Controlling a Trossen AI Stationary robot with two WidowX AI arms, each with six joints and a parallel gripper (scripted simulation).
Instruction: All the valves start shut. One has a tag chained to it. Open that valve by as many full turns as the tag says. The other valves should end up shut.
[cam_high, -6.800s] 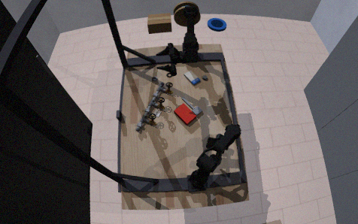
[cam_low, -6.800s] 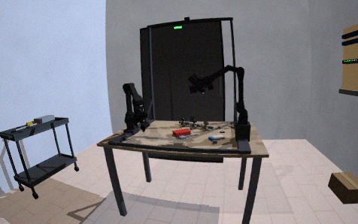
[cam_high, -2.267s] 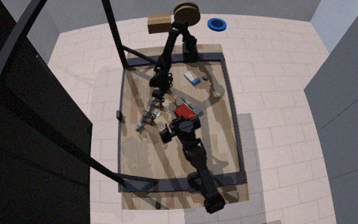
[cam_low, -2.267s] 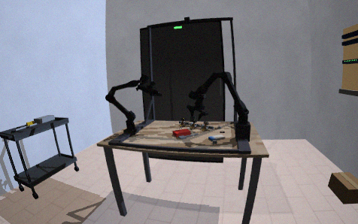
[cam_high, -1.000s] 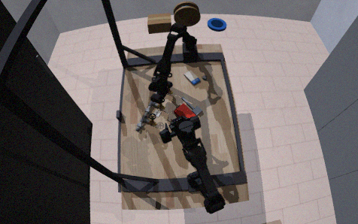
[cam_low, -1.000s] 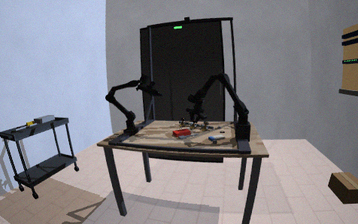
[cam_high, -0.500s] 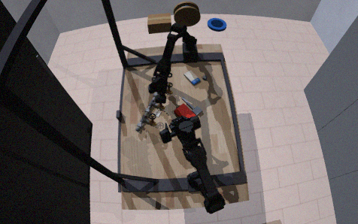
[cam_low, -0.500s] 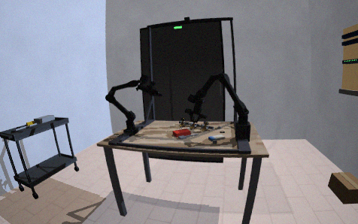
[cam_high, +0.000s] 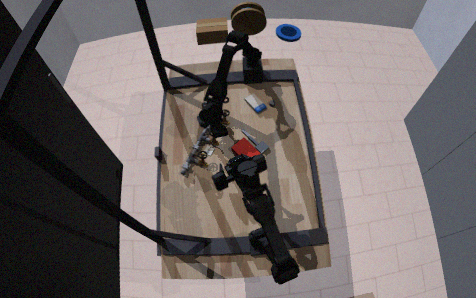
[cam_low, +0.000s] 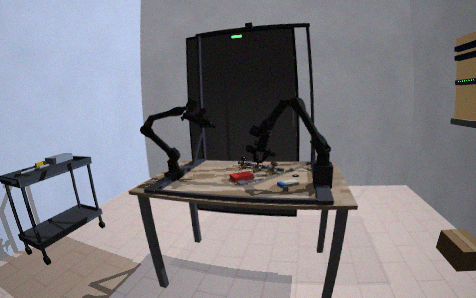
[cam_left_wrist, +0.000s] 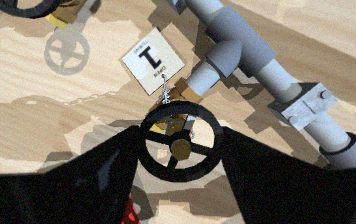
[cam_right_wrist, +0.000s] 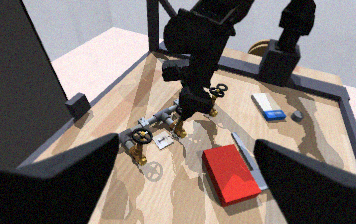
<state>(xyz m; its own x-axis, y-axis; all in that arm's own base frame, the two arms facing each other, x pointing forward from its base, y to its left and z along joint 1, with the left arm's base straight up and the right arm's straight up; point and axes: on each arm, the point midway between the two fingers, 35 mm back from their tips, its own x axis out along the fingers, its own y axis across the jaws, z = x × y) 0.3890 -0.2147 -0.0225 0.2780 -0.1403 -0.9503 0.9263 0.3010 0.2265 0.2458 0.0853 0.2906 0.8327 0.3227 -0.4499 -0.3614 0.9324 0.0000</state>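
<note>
Now: left hand 3 cm past the white tag, 5 cm to the left of it and 10 cm above it. Round my left hand: grey tool: 19 cm ahead, 2 cm to the right, 9 cm below; red block: 14 cm ahead, 8 cm to the right, 8 cm below.
</note>
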